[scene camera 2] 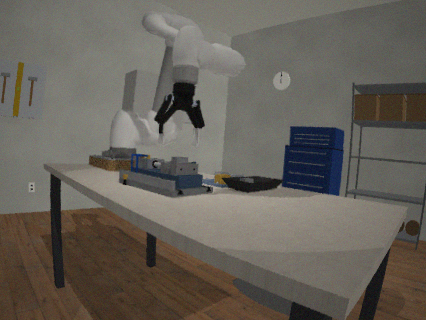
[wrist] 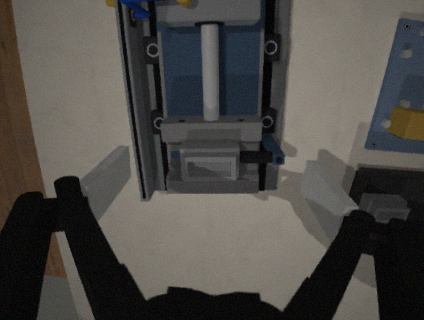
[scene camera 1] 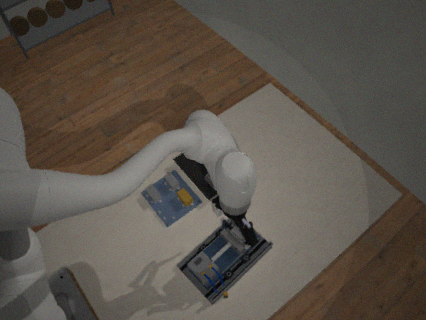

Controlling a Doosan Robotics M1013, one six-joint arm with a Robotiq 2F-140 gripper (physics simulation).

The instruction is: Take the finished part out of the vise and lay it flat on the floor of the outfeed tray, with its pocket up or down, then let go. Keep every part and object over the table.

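Places are measured from the arm's base along level axes (x ahead, y left, z up), in metres.
Pixels of known places: gripper, between the fingertips: (scene camera 2: 179, 145) (wrist: 216, 168) (scene camera 1: 233, 230); arm's base, origin of its link: (scene camera 2: 122, 157).
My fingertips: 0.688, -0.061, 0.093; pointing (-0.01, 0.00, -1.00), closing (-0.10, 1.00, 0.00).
Observation:
For each thing: its top centre in the pictures, then the offset to it from my fingertips, as dx, dy, dz. "*": a spot on its surface instead.
- finished part, centre of its top: (wrist: 209, 169) (scene camera 2: 180, 157) (scene camera 1: 239, 232) +0.019, -0.004, -0.038
- vise, centre of its top: (wrist: 204, 90) (scene camera 1: 224, 248) (scene camera 2: 165, 159) -0.051, -0.021, -0.054
- grey block, centre of its top: (wrist: 391, 216) +0.076, +0.267, -0.106
- blue plate, centre of its top: (scene camera 1: 171, 196) (scene camera 2: 222, 181) -0.098, +0.301, -0.145
- yellow block, centre of its top: (scene camera 1: 184, 195) (scene camera 2: 222, 174) -0.055, +0.260, -0.109
- dark blue handle, a spot on its surface: (wrist: 273, 150) * -0.002, +0.060, -0.067
The finished part (wrist: 210, 165), a light grey block with a rectangular pocket facing up, sits between the jaws of the vise (scene camera 1: 227, 259) (scene camera 2: 162, 184) (wrist: 212, 131). My gripper (scene camera 1: 233, 224) (scene camera 2: 179, 136) (wrist: 216, 168) is wide open and empty, above the vise's end where the part sits, with its fingers pointing down. In the wrist view the two pale finger pads are on either side of the vise. The outfeed tray (scene camera 1: 191, 169) (scene camera 2: 255, 187) (wrist: 400, 175) is black and shallow. A grey block (wrist: 384, 207) lies in it, partly hidden in the wrist view by a finger.
A blue plate (scene camera 1: 172, 212) (wrist: 392, 95) with a yellow block (scene camera 1: 185, 196) (scene camera 2: 221, 178) (wrist: 407, 123) lies beside the tray. Blue hoses (scene camera 1: 215, 276) with yellow tips stand at the vise's far end. A dark blue handle (wrist: 273, 150) sticks out at the vise's side.

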